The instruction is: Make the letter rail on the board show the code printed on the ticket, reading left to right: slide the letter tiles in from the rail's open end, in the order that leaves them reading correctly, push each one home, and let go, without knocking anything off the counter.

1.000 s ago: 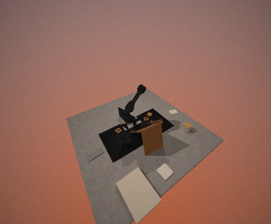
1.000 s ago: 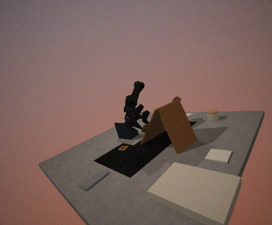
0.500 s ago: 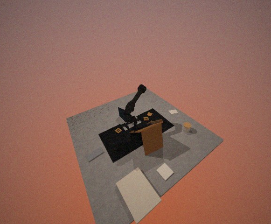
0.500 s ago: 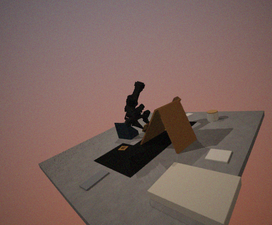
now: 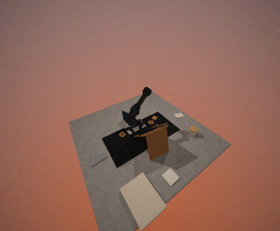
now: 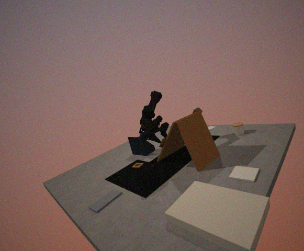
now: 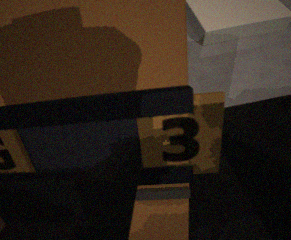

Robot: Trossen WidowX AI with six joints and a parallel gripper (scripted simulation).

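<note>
My gripper tip is now 5 cm past the white ticket, 12 cm to the right of it and 7 cm above it. From my gripper tip the other things lie so: white pad 40 cm ahead, 6 cm to the left, 15 cm below; then black mat 14 cm behind, 9 cm to the left, 15 cm below; then flat grey plate 6 cm behind, 40 cm to the right, 15 cm below.
</note>
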